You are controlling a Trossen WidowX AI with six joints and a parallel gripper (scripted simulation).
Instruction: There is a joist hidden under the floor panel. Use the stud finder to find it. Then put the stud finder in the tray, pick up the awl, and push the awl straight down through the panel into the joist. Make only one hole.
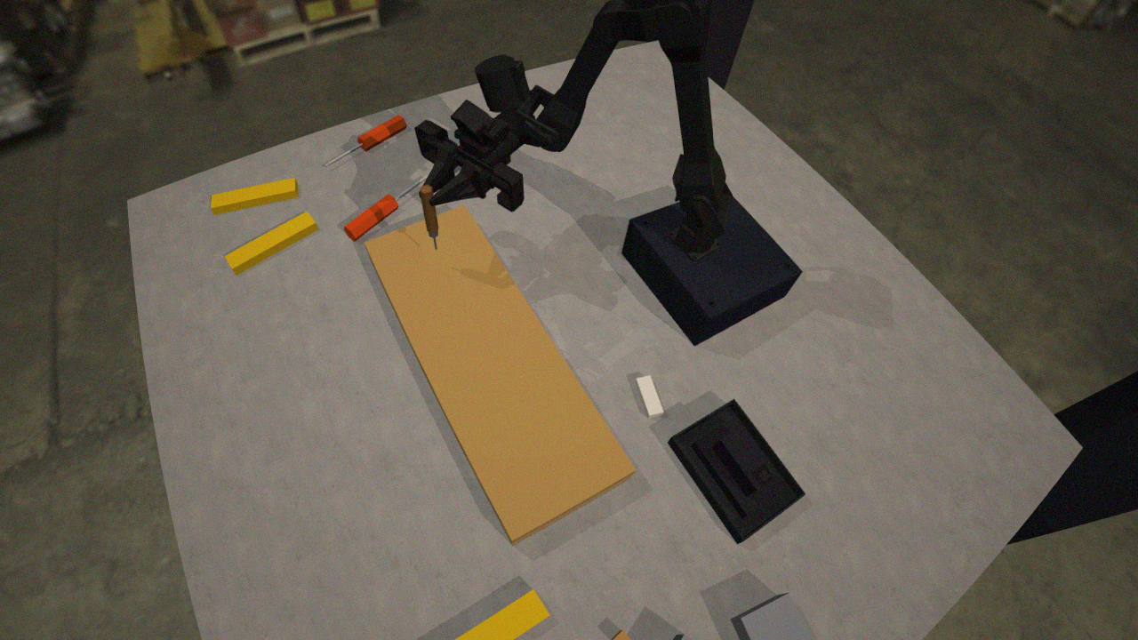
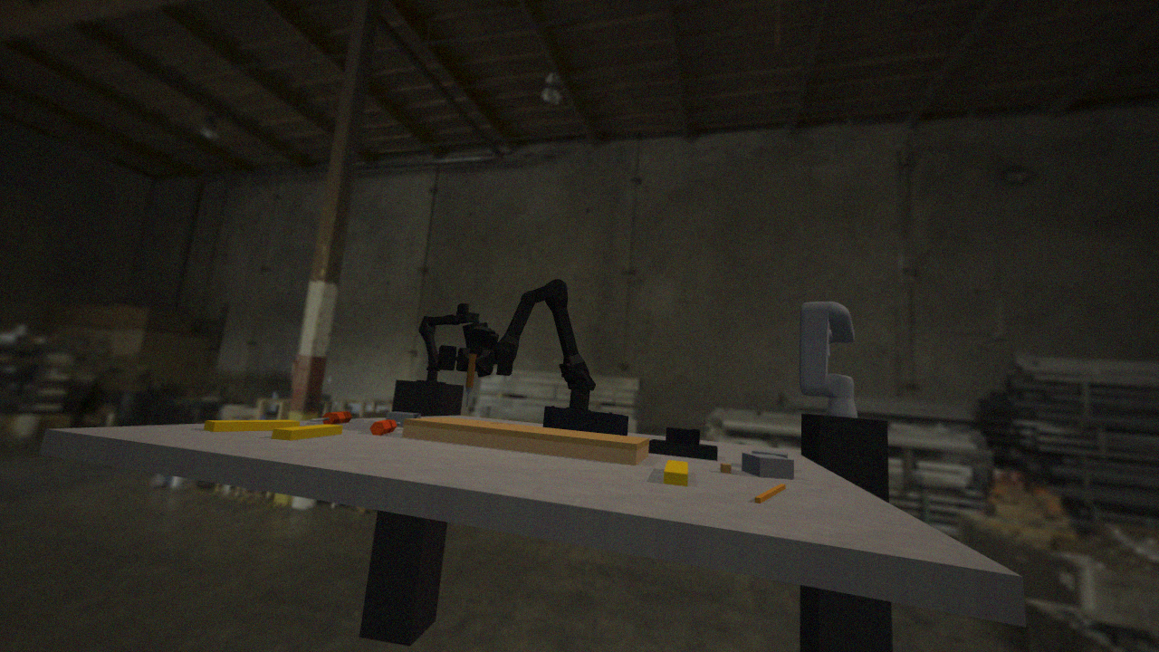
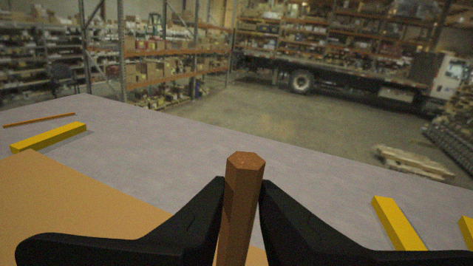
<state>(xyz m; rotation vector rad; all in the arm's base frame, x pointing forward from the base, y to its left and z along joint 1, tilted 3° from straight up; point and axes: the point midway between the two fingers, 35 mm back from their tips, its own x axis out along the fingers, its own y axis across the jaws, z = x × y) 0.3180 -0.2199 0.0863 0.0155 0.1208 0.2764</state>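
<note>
Right now the awl is 6 cm below my gripper tip. From my gripper tip the other things lie so: small white block 14 cm behind, 35 cm to the left, 18 cm below; then tray 17 cm behind, 51 cm to the left, 17 cm below; then stud finder 17 cm behind, 52 cm to the left, 13 cm below.
</note>
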